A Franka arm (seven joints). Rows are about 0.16 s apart.
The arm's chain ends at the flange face. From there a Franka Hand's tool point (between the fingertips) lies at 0.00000 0.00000 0.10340 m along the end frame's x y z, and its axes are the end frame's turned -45 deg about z.
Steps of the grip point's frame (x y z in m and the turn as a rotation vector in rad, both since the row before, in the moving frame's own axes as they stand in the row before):
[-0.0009, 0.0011, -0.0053, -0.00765, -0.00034, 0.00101]
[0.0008, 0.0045, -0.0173, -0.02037, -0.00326, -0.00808]
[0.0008, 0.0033, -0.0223, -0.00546, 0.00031, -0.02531]
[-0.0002, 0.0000, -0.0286, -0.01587, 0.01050, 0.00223]
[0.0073, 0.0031, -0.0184, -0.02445, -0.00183, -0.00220]
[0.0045, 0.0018, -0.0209, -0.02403, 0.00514, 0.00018]
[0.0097, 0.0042, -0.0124, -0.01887, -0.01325, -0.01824]
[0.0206, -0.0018, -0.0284, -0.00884, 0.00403, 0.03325]
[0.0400, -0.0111, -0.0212, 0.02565, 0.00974, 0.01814]
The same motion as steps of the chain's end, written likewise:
[-0.0004, 0.0008, -0.0053, -0.00565, 0.00517, 0.00101]
[0.0025, 0.0009, -0.0173, -0.01671, 0.01210, -0.00808]
[0.0025, 0.0014, -0.0223, -0.00364, 0.00408, -0.02531]
[-0.0021, -0.0003, -0.0286, -0.00380, 0.01865, 0.00223]
[0.0057, -0.0049, -0.0184, -0.01858, 0.01599, -0.00220]
[0.0023, -0.0033, -0.0209, -0.01336, 0.02063, 0.00018]
[0.0094, -0.0062, -0.0124, -0.02271, 0.00397, -0.01824]
[0.0124, -0.0162, -0.0284, -0.00340, 0.00910, 0.03325]
[0.0216, -0.0335, -0.0212, 0.02502, -0.01125, 0.01814]

